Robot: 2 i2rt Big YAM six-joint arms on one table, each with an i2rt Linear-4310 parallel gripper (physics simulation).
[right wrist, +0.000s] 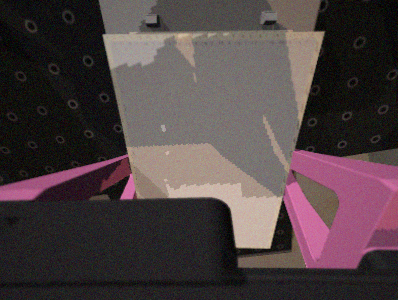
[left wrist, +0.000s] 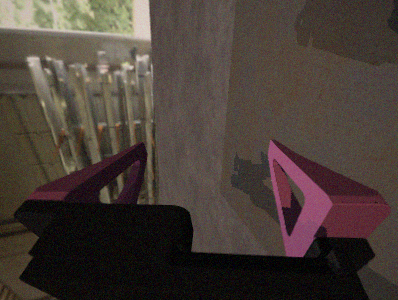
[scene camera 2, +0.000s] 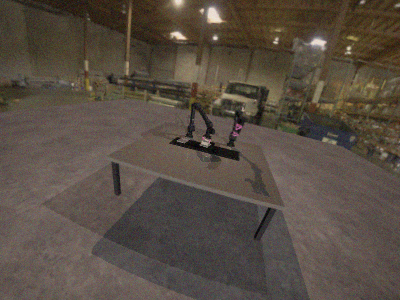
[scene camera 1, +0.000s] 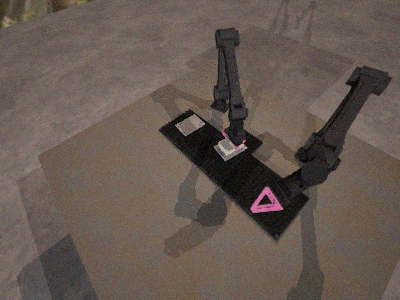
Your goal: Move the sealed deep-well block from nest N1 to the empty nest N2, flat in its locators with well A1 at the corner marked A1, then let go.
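Frame: origin at the left arm's base, x ahead, y left, z up, level; millimetres.
Where they show: left gripper, fingertip midpoint: (left wrist: 205, 147) (scene camera 2: 234, 133) (scene camera 1: 252, 208); right gripper, fingertip midpoint: (right wrist: 208, 157) (scene camera 1: 232, 144); left arm's base, origin of the base link: (scene camera 2: 230, 145); right arm's base, origin of the base link: (scene camera 2: 189, 136) (scene camera 1: 220, 106).
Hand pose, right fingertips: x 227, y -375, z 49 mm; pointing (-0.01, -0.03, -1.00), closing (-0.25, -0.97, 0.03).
Each offset is from my right fingertips to the top centre of the thing. Level surfaces: height alone.
The sealed deep-well block @(dx +6, dy -2, dz +26 mm) (scene camera 1: 225, 146) (scene camera 2: 205, 142) (right wrist: 208, 112) is cream with a grey foil top. It stands at nest N1 @(dx +7, dy -4, dz -15 mm) (scene camera 1: 230, 157), a grey plate in the middle of the black perforated board @(dz -36 mm) (scene camera 1: 248, 184) (scene camera 2: 225, 152) (right wrist: 47, 106). My right gripper (scene camera 1: 233, 139) (scene camera 2: 206, 138) (right wrist: 208, 157) reaches down from behind and is shut on the block, a pink finger on each side. The empty nest N2 @(dx +23, dy -323, dz -15 mm) (scene camera 1: 190, 124) (scene camera 2: 183, 140) lies at the board's far left end. My left gripper (scene camera 1: 258, 206) (scene camera 2: 237, 130) (left wrist: 205, 147) is open and empty, held in the air by the board's right end.
The board lies across the middle of a brown table @(dz -49 mm) (scene camera 1: 129, 193) (scene camera 2: 193, 174). Two small locator blocks (right wrist: 151, 19) (right wrist: 268, 16) stand on the nest behind the block. The left arm's base (scene camera 1: 318, 158) stands at the right of the board.
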